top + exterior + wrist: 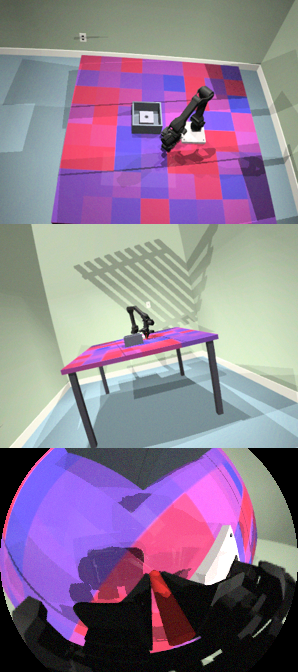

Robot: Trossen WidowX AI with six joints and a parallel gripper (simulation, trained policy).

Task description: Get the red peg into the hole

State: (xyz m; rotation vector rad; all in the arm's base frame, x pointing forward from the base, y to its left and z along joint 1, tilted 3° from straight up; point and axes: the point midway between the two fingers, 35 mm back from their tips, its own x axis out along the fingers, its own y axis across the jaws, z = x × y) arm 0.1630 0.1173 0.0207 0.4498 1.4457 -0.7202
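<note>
My gripper tip is now 170 mm short of the box, 160 mm to the left of it and 20 mm below it. Also, from my gripper tip: red peg 30 mm above.
</note>
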